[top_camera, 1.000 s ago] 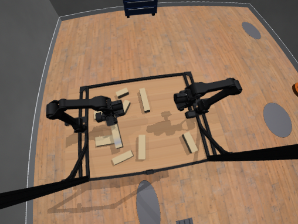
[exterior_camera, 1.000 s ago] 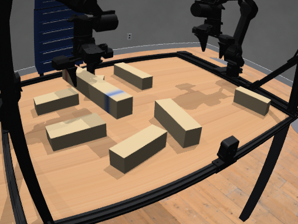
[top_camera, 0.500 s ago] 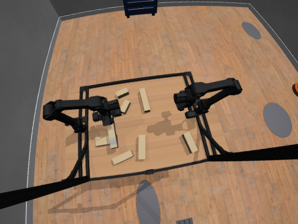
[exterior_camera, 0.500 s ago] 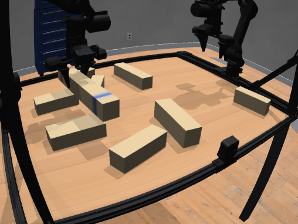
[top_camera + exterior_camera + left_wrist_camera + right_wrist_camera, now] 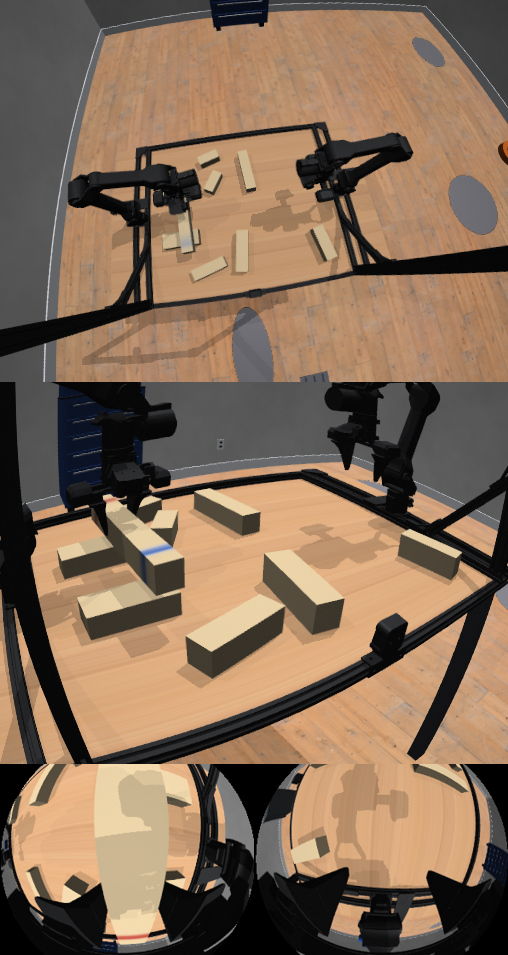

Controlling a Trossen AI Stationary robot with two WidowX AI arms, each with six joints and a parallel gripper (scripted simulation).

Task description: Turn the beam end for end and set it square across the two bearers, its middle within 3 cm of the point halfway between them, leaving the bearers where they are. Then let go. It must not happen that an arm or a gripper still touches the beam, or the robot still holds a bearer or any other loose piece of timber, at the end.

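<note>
Right now my left hand is 50 mm past the beam and 20 mm above it.
</note>
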